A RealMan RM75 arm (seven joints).
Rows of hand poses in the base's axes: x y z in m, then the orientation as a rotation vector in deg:
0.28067 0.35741 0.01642 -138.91 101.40 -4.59
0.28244 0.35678 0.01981 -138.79 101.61 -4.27
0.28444 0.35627 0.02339 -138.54 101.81 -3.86
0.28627 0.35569 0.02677 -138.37 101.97 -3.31
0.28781 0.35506 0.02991 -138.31 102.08 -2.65
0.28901 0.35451 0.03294 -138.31 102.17 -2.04
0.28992 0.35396 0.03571 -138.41 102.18 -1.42
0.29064 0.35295 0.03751 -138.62 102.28 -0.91
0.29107 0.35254 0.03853 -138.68 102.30 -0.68
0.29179 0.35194 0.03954 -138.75 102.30 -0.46
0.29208 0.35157 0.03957 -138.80 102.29 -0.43
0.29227 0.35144 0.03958 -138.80 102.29 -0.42
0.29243 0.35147 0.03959 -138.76 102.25 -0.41
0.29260 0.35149 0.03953 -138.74 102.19 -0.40
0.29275 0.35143 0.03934 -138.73 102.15 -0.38
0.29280 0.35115 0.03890 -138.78 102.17 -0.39
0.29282 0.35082 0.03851 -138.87 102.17 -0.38
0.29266 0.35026 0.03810 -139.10 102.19 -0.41
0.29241 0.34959 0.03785 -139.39 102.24 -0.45
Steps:
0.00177 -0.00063 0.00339 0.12 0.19 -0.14
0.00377 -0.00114 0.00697 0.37 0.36 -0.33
0.00560 -0.00172 0.01035 0.63 0.63 -0.45
0.00714 -0.00235 0.01349 0.89 0.99 -0.51
0.00834 -0.00290 0.01652 1.10 1.35 -0.53
0.00925 -0.00345 0.01929 1.27 1.73 -0.47
0.00997 -0.00446 0.02109 1.29 2.13 -0.42
0.01040 -0.00487 0.02211 1.33 2.29 -0.40
0.01112 -0.00547 0.02312 1.37 2.44 -0.36
0.01141 -0.00584 0.02315 1.35 2.47 -0.34
0.01160 -0.00597 0.02316 1.36 2.48 -0.34
0.01176 -0.00594 0.02317 1.41 2.45 -0.33
0.01193 -0.00592 0.02311 1.45 2.42 -0.30
0.01208 -0.00598 0.02292 1.48 2.42 -0.28
0.01213 -0.00626 0.02248 1.44 2.44 -0.28
0.01215 -0.00659 0.02209 1.38 2.49 -0.24
0.01199 -0.00715 0.02168 1.20 2.59 -0.17
0.01174 -0.00782 0.02143 0.97 2.72 -0.09

